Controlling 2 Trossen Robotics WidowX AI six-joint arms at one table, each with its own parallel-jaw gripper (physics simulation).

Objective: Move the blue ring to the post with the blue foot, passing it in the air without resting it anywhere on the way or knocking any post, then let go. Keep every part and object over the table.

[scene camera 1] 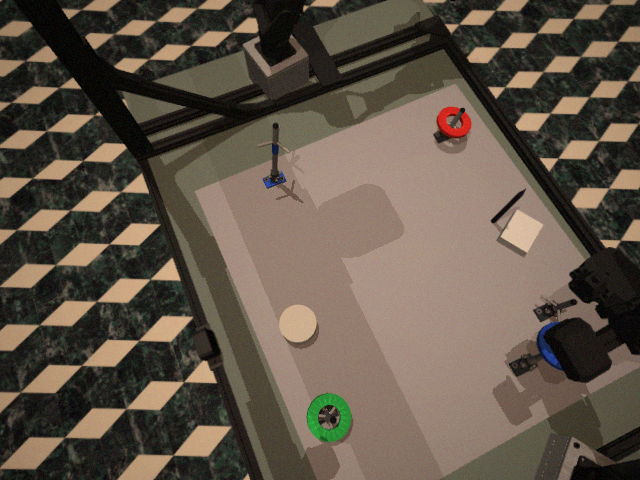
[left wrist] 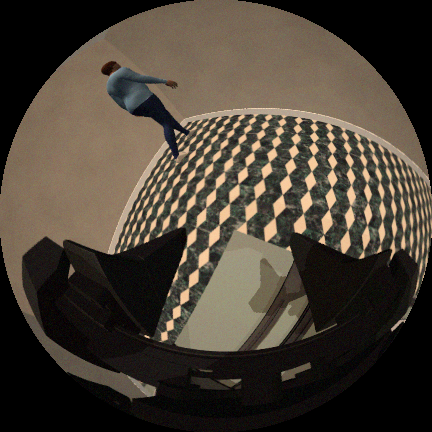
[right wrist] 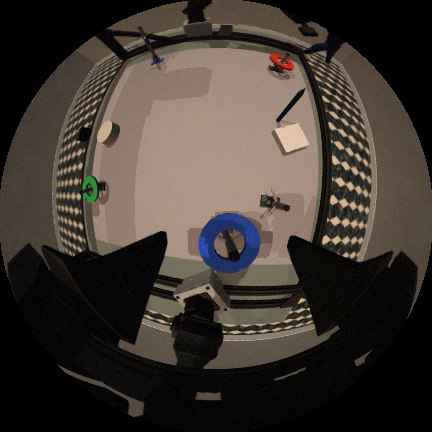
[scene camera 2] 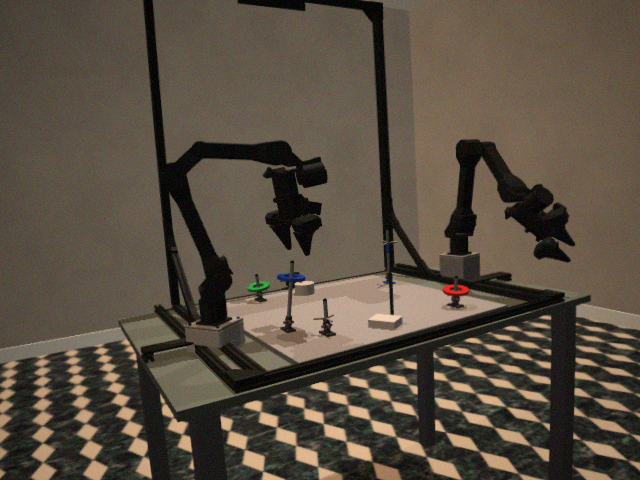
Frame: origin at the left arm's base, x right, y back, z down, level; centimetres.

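Where they show: left gripper, fingertip midpoint: (left wrist: 240, 236) (scene camera 2: 571, 253); right gripper, fingertip midpoint: (scene camera 1: 572, 324) (right wrist: 230, 240) (scene camera 2: 298, 252); left arm's base, origin of the base link: (scene camera 1: 275, 49) (scene camera 2: 459, 253); right arm's base, origin of the base link: (right wrist: 201, 303) (scene camera 2: 214, 321).
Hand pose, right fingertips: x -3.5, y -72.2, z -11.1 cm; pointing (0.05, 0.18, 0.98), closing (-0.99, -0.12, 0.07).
Note:
Each offset is from my right fingertips to the centre of the thing. "*": to the spot under its first point.
The blue ring {dy -2.7, dx +0.0, dz +6.0 cm} (scene camera 1: 547, 352) (scene camera 2: 282, 277) (right wrist: 206, 243) sits high around a tall dark-footed post {* dy -3.7, dx +1.8, dz +17.0 cm} (scene camera 1: 523, 364) (scene camera 2: 290, 304). The post with the blue foot {* dy +50.0, dx +17.4, dz +11.2 cm} (scene camera 1: 275, 161) (scene camera 2: 388, 263) (right wrist: 157, 61) stands upright at the upper left in scene camera 1 and holds no ring. My right gripper (scene camera 2: 298, 251) (right wrist: 230, 240) is open and empty, pointing down a little above the ring and its post; in scene camera 1 it hides part of the ring. My left gripper (scene camera 2: 571, 252) (left wrist: 240, 236) is open and empty, far from the rings, beyond the red ring in scene camera 2.
A green ring {dy +7.9, dx +33.9, dz +14.9 cm} (scene camera 1: 313, 417) (scene camera 2: 264, 287) and a red ring {dy +39.6, dx -18.6, dz +14.9 cm} (scene camera 1: 440, 122) (scene camera 2: 463, 290) sit on short posts. A short ringless post {* dy +0.8, dx -7.8, dz +17.3 cm} (scene camera 1: 545, 311) (scene camera 2: 325, 310) stands beside the tall one. A white block {dy +14.4, dx -15.3, dz +18.5 cm} (scene camera 1: 521, 230), an upright black rod {dy +19.2, dx -13.3, dz +12.5 cm} (scene camera 1: 508, 206) (scene camera 2: 391, 297) and a cream disc {dy +23.2, dx +30.0, dz +17.8 cm} (scene camera 1: 298, 323) are also there.

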